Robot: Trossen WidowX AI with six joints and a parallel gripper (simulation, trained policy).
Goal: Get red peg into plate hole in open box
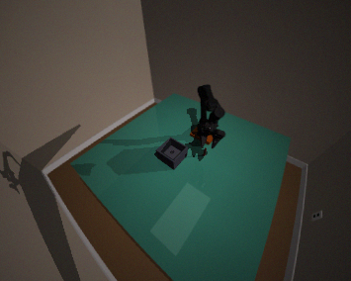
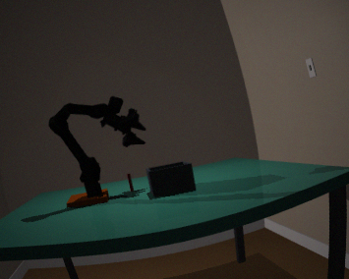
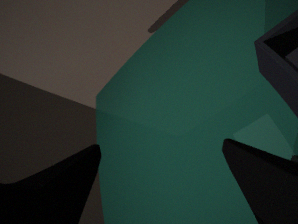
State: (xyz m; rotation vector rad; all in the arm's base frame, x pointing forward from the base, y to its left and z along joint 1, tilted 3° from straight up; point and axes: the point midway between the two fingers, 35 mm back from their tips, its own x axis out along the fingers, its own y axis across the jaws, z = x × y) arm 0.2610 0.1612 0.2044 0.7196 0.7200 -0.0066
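My gripper tip is now 110 mm past the red peg, 40 mm to the left of it and 190 mm above it. Also, from my gripper tip: dark box: 40 mm ahead, 230 mm to the right, 200 mm below.
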